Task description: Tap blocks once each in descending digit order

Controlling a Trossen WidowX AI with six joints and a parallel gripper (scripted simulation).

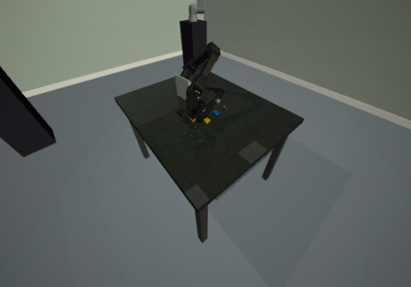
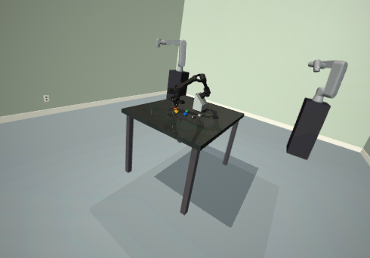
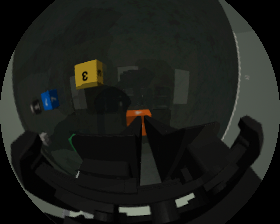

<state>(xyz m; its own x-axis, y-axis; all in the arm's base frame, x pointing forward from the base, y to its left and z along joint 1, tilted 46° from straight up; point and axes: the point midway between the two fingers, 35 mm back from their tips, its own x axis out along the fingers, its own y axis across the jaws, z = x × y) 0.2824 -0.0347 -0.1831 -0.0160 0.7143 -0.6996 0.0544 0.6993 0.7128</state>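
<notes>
Now: gripper tip 10 mm past the orange block and 10 mm above it. Also, from my gripper tip: yellow block (60 mm ahead, 60 mm to the left, 10 mm below); then blue block (50 mm ahead, 160 mm to the left, 10 mm below); then green block (50 mm behind, 130 mm to the left, 10 mm below).
</notes>
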